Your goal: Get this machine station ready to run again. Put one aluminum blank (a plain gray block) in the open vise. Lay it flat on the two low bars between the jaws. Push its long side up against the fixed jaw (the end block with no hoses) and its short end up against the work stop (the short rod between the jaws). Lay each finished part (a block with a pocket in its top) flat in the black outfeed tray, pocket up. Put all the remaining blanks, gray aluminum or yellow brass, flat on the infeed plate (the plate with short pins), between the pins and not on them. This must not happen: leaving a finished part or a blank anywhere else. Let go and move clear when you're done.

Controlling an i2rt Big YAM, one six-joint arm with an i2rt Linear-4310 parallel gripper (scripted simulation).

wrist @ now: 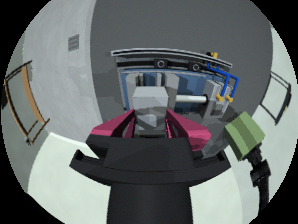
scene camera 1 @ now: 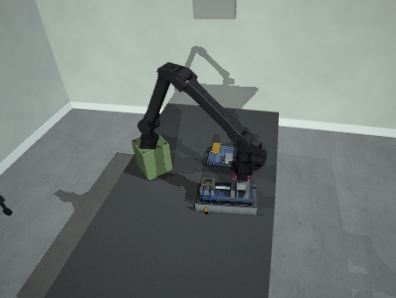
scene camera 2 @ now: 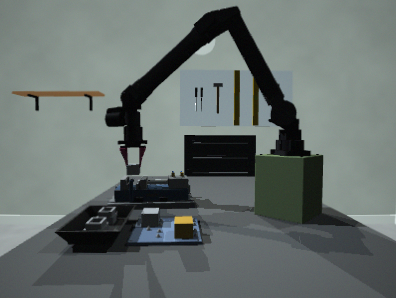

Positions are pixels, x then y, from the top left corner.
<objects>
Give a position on a vise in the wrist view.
193, 85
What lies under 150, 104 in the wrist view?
A gray aluminum blank.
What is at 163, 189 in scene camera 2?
A vise.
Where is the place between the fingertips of my gripper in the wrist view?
At 150, 111
</objects>
